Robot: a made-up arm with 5 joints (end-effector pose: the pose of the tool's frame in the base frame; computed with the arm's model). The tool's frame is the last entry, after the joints. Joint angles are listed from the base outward.
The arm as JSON. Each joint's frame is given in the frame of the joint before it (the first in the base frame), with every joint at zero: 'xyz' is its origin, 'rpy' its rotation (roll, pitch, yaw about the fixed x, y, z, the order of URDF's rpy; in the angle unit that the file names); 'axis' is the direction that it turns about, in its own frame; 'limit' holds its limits. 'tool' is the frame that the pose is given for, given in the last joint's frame.
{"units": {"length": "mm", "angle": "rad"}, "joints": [
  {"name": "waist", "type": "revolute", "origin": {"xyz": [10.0, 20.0, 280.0], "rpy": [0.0, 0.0, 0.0]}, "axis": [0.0, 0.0, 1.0], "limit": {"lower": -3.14, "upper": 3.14}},
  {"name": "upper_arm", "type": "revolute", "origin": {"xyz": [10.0, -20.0, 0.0], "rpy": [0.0, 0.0, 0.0]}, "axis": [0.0, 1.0, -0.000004], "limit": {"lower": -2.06, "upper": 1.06}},
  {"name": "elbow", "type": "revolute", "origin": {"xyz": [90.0, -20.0, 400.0], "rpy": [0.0, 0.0, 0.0]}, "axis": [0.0, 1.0, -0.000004], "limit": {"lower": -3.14, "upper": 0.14}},
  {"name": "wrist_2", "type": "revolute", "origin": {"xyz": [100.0, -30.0, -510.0], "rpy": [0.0, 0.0, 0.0]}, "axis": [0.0, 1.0, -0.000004], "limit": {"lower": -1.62, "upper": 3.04}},
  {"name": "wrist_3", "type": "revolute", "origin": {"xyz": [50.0, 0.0, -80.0], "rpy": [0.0, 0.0, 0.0]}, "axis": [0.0, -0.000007, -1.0], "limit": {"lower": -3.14, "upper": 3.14}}
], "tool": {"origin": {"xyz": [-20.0, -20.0, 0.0], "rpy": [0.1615, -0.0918, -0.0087]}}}
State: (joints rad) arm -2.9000 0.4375 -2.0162 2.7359 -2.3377
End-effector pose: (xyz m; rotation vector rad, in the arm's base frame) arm -0.7141 -0.0858 0.6044 0.7108 -1.1494 -0.4497
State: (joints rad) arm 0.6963 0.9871 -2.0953 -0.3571 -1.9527
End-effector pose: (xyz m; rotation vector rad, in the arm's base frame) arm 0.8154 0.5876 0.3544 -0.9659 -1.3774 2.1933
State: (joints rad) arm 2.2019 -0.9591 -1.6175 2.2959 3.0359
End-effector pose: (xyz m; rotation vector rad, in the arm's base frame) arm 0.0428 0.0565 1.0096 0.2560 0.0968 -0.8540
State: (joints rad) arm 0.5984 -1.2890 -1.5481 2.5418 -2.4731
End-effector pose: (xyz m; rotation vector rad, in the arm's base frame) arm -0.1125 -0.1442 0.9404 -0.2134 -0.0273 3.0527
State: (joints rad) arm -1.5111 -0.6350 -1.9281 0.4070 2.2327
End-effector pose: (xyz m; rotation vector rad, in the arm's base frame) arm -0.0270 -0.0636 1.2201 -0.7762 2.3734 1.1102
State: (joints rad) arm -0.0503 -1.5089 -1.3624 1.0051 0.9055
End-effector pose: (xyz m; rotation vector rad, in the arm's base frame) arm -0.2667 -0.0328 0.9570 0.8890 -1.9007 -0.5636
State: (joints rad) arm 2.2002 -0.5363 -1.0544 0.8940 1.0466
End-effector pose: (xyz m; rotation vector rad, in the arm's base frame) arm -0.2099 0.4284 0.7332 0.9288 0.0501 1.0735
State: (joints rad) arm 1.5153 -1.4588 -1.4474 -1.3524 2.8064
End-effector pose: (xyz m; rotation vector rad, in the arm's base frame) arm 0.0292 -0.4367 0.9125 -1.6816 -1.2709 -0.6098
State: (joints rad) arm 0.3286 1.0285 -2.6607 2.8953 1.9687
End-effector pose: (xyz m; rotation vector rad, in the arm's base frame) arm 0.8169 0.2488 0.4788 -1.2028 0.3884 -1.3493
